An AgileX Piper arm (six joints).
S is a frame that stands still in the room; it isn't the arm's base.
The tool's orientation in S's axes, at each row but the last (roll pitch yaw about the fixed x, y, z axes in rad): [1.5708, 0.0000, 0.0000]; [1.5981, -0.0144, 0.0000]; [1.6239, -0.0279, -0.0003]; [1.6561, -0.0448, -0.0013]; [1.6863, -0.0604, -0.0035]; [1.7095, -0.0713, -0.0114]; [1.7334, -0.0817, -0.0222]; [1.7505, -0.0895, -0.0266]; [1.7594, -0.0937, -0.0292]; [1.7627, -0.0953, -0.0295]
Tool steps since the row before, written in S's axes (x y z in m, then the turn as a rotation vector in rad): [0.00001, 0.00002, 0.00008, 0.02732, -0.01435, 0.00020]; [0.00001, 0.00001, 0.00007, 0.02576, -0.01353, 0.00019]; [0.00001, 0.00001, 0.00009, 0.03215, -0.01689, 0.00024]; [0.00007, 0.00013, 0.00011, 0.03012, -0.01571, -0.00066]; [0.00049, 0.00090, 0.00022, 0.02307, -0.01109, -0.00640]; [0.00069, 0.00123, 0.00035, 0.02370, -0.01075, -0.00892]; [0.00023, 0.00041, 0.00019, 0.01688, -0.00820, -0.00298]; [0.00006, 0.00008, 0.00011, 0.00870, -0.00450, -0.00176]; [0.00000, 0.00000, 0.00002, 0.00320, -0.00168, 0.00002]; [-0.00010, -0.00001, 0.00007, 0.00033, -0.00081, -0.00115]
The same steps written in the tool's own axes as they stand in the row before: [0.00001, 0.00008, -0.00002, 0.02732, 0.00020, 0.01435]; [0.00001, 0.00007, -0.00001, 0.02576, 0.00019, 0.01353]; [0.00001, 0.00009, -0.00001, 0.03215, 0.00024, 0.01689]; [0.00007, 0.00010, -0.00014, 0.03008, -0.00067, 0.01579]; [0.00050, 0.00009, -0.00092, 0.02268, -0.00646, 0.01183]; [0.00070, 0.00013, -0.00127, 0.02313, -0.00904, 0.01184]; [0.00024, 0.00010, -0.00044, 0.01676, -0.00304, 0.00843]; [0.00007, 0.00009, -0.00010, 0.00862, -0.00174, 0.00465]; [0.00000, 0.00002, 0.00000, 0.00324, 0.00002, 0.00161]; [-0.00009, 0.00008, 0.00000, 0.00024, -0.00100, 0.00101]
